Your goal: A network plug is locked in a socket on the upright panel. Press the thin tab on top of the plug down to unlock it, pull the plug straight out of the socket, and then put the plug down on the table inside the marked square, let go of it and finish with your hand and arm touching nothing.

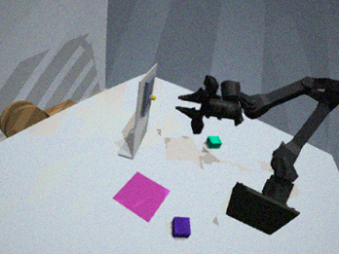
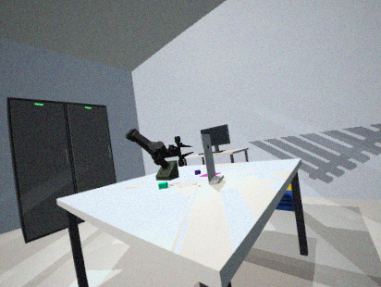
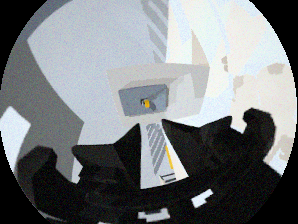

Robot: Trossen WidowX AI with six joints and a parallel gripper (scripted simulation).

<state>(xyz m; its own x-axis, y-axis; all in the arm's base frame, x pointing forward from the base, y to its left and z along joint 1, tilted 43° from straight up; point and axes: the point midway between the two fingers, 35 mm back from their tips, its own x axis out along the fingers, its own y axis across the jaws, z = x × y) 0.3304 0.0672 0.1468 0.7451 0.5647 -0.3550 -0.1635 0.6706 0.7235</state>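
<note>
My gripper tip is 7 cm short of the network plug and 4 cm to the right of it. From my gripper tip the other things lie so: grey upright panel: 9 cm ahead, 8 cm below, 5 cm to the left; then green block: 19 cm below, 17 cm to the right, 12 cm behind; then magenta marked square: 20 cm below, 19 cm to the left, 7 cm behind.
</note>
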